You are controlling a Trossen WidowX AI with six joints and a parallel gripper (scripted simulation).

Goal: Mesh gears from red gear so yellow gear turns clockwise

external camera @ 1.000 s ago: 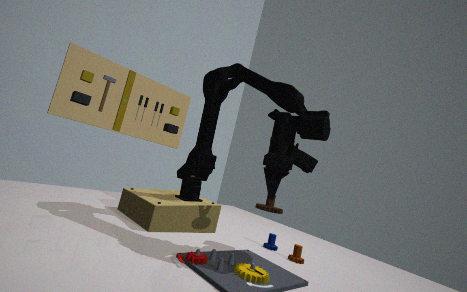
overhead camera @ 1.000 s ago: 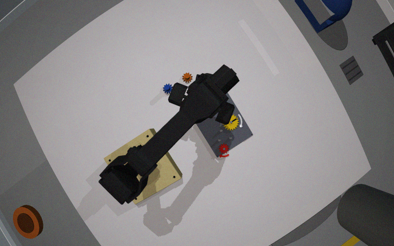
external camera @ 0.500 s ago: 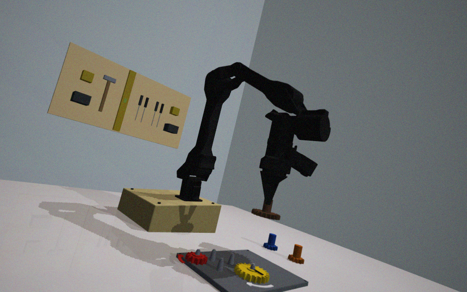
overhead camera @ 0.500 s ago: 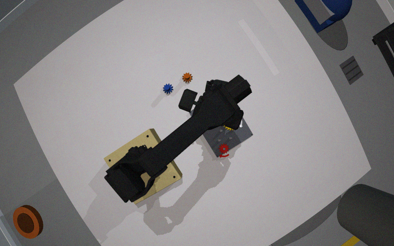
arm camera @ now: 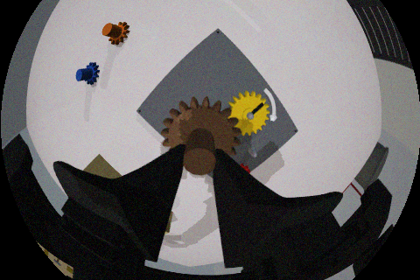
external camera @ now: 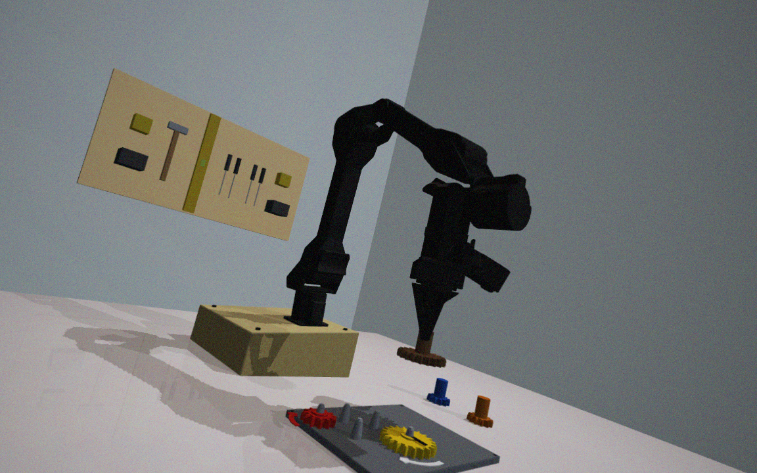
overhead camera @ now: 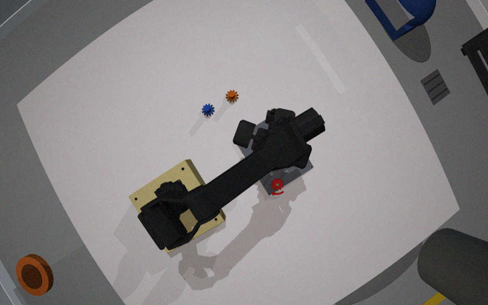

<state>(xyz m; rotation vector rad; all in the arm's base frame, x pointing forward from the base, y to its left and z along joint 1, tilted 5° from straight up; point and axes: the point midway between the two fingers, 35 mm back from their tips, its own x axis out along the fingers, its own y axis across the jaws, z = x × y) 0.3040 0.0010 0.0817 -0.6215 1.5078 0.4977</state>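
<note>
Right now the red gear is 30 mm behind my gripper tip, 120 mm to the right of it and 110 mm below it. From my gripper tip the other things lie so: brown gear 10 mm below; then yellow gear 50 mm ahead, 40 mm to the right, 110 mm below; then orange gear 20 mm behind, 190 mm to the left, 110 mm below.
</note>
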